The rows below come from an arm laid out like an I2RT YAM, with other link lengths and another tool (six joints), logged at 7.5 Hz.
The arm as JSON. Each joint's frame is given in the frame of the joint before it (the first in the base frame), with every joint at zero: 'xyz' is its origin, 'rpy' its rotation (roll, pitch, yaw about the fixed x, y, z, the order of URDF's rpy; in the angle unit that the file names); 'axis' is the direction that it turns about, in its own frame. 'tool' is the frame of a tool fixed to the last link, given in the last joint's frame.
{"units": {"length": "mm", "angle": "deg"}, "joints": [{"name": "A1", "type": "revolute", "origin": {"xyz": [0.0, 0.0, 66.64], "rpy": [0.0, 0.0, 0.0]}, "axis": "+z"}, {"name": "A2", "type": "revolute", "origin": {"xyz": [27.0, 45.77, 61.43], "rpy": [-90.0, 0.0, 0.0]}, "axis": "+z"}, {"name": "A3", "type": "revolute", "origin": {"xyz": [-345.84, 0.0, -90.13], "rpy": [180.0, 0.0, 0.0]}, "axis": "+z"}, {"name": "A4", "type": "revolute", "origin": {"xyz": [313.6, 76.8, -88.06], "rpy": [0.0, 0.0, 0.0]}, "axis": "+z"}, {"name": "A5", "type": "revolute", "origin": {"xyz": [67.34, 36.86, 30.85], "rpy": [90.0, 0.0, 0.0]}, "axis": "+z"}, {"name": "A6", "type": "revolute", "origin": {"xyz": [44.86, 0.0, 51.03], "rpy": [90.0, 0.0, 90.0]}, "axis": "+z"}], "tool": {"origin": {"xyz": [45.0, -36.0, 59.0], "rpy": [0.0, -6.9, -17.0]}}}
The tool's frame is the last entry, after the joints.
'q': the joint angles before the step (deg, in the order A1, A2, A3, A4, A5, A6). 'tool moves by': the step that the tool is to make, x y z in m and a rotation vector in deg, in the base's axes. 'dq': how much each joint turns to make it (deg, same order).
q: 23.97, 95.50, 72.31, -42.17, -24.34, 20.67
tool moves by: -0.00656, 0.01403, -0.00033, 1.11, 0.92, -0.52
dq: 1.98, 0.00, 0.01, 0.93, -0.20, 3.14
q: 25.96, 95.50, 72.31, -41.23, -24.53, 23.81
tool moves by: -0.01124, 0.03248, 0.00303, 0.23, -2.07, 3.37
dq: 4.54, 0.01, 0.01, 2.24, 1.22, 0.76
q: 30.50, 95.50, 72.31, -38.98, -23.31, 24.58
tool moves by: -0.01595, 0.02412, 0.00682, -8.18, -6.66, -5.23
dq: 7.52, 0.01, 0.01, 2.59, 15.41, 6.21
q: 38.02, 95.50, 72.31, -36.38, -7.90, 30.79
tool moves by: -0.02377, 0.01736, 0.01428, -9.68, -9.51, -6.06
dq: 7.85, 0.11, 0.00, 0.59, 18.77, 4.98
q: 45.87, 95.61, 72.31, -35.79, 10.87, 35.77
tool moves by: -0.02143, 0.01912, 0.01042, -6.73, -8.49, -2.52
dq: 6.18, 1.01, 0.00, 0.90, 13.75, 1.99
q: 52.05, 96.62, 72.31, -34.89, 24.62, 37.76
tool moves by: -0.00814, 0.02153, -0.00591, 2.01, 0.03, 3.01
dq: 2.25, 0.90, 0.01, 2.48, -1.44, 0.00
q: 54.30, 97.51, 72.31, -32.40, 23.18, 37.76
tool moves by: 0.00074, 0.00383, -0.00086, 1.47, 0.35, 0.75
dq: -0.02, 0.03, 0.00, 1.02, -1.38, -0.03
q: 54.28, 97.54, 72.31, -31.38, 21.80, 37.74
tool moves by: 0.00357, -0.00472, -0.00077, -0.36, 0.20, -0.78
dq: -0.70, 0.06, 0.00, -0.37, 0.09, 0.04
